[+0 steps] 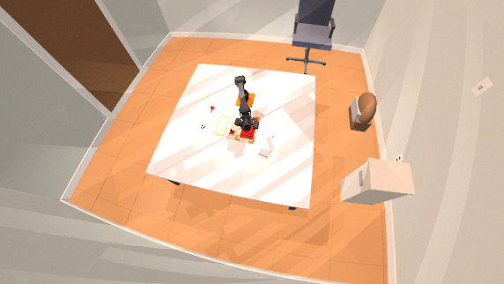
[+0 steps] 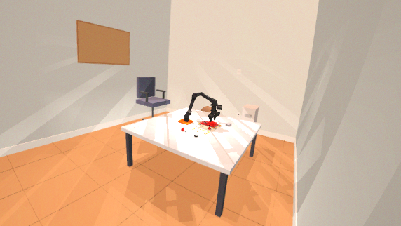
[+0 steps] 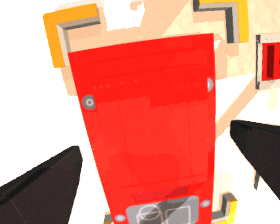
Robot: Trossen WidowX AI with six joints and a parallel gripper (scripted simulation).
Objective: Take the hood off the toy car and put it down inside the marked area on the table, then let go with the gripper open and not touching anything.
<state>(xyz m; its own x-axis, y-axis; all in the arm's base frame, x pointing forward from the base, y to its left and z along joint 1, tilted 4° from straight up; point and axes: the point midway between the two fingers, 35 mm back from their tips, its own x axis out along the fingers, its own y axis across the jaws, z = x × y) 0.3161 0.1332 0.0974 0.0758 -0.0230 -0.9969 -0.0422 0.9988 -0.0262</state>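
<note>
Right now my gripper tip is 20 mm above the red hood. Round my gripper tip: dark wheel: 400 mm to the right, 50 mm below, 40 mm ahead.
</note>
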